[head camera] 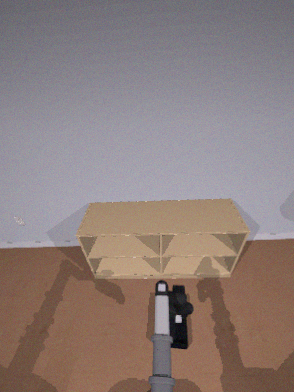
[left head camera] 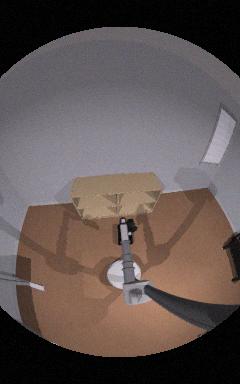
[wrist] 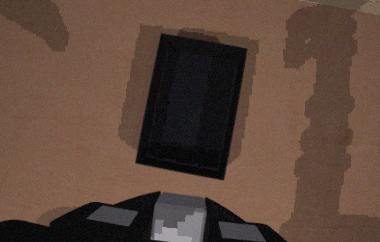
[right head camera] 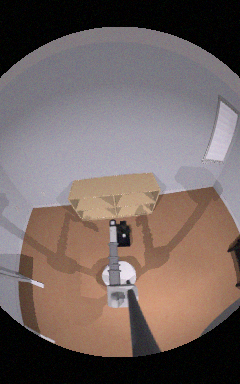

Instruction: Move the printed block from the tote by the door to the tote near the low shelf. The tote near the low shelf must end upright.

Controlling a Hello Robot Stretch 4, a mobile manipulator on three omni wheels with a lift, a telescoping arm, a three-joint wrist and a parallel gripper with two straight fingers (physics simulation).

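Places are measured from the robot's base along level axes (x right, y back, z down), in metres.
Pixels of known places: gripper, fingertip midpoint: (head camera: 177, 317) (left head camera: 128, 232) (wrist: 180, 211) (right head camera: 123, 234).
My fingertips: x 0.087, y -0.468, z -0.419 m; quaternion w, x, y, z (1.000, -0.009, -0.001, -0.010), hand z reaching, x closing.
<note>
For each thing: its top centre in the pictures, then the offset to it from my fingertips. Level surfaces: height alone.
- black tote at its top centre: (wrist: 191, 105) (head camera: 172, 317) (right head camera: 122, 234) (left head camera: 124, 233) dx -0.014, dy -0.112, dz +0.346 m
- printed block at its top centre: (wrist: 176, 238) (head camera: 178, 316) dx +0.000, dy +0.007, dz -0.029 m
- low wooden shelf at its surface level: dz -0.164 m
The black tote (head camera: 180, 342) (left head camera: 121, 240) (right head camera: 123, 243) (wrist: 187, 105) near the low shelf stands upright on the floor, its opening facing up, slightly turned in the wrist view. My gripper (wrist: 180, 211) is shut on the printed block (wrist: 178, 220) (head camera: 178, 318), a grey block with lighter patches at the bottom of the wrist view. The gripper is above the floor, just short of the tote's near edge in that view. In the head camera the gripper and wrist overlap the tote and hide part of it. The block's lower part is hidden. The tote by the door does not show.
The low wooden shelf (head camera: 162, 217) (left head camera: 117, 185) (right head camera: 115, 186) stands against the wall beyond the tote. A dark piece of furniture (left head camera: 236, 257) (right head camera: 237, 260) is at the right edge. A white bar (left head camera: 36, 286) (right head camera: 36, 284) shows at the left. Arm shadows lie on the floor.
</note>
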